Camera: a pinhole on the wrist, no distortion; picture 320 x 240 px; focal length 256.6 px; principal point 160.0 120.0 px. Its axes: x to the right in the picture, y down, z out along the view. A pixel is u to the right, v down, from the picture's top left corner.
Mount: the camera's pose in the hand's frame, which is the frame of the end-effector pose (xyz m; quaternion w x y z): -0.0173 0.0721 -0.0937 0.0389 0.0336 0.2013 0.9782
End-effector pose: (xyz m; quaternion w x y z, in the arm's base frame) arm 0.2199 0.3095 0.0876 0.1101 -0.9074 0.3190 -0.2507
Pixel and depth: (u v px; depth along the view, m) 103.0 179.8 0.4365
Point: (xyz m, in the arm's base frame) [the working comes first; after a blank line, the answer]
In the camera's frame: -0.0970 0.1017 0.4365

0.3983 0.1456 -0.2121
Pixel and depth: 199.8 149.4 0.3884
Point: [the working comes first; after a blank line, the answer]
In the camera's frame: 0.0602 0.0445 0.3884

0.2373 0.2058 -0.2395
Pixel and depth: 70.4 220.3 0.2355
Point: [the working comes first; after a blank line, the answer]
In the camera's frame: -0.0822 0.0921 0.2355

0.3153 0.2102 -0.0399
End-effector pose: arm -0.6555 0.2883 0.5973 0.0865 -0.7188 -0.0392 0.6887
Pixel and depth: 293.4 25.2 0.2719
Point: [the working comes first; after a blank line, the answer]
In the camera's frame: 0.1414 -0.1005 0.2719

-0.8020 -0.0038 0.6697
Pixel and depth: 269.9 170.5 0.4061
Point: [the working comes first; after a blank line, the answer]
In the camera's frame: 0.1739 0.0799 0.4061

-0.9922 0.1120 0.7143
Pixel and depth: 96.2 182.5 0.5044
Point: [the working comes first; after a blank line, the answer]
In the camera's frame: -0.1254 0.1229 0.5044

-1.0677 0.1989 0.4179
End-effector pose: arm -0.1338 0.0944 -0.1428 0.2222 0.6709 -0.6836 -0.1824
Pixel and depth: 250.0 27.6 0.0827
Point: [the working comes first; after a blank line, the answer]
In the camera's frame: 0.0290 -0.0298 0.0827

-0.2306 0.1377 -0.0479
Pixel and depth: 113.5 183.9 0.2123
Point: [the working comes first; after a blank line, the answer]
In the camera's frame: -0.0385 0.0529 0.2123

-0.2860 0.0571 -0.1843
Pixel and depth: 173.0 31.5 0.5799
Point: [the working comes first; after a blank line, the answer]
In the camera's frame: 0.0294 -0.2000 0.5799

-0.7367 0.0798 -0.1772
